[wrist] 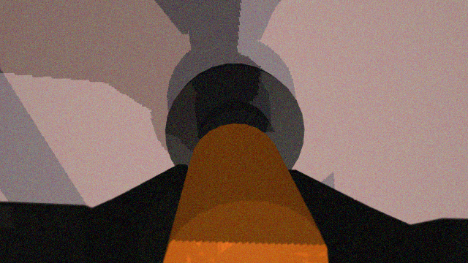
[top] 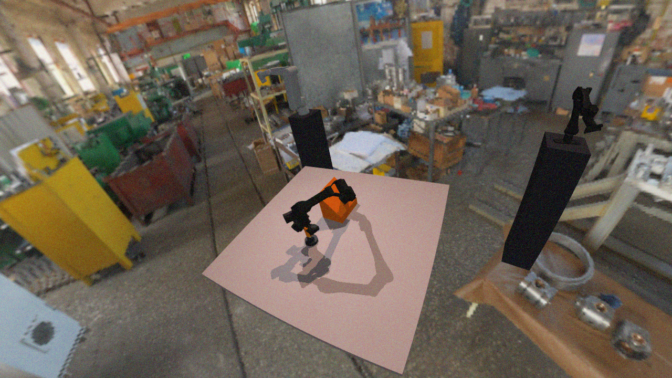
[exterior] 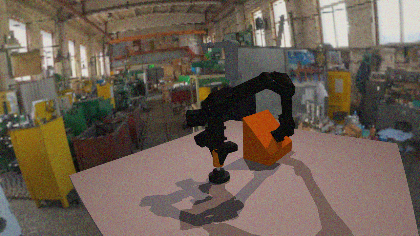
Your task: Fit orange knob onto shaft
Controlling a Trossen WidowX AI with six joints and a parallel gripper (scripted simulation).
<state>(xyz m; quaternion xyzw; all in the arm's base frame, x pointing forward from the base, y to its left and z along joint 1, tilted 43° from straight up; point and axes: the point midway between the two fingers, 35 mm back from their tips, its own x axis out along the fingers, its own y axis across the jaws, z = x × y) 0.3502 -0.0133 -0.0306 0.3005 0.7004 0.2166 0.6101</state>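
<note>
My gripper tip is 30 mm below the orange knob. Also, from my gripper tip: black round pedestal 40 mm below.
</note>
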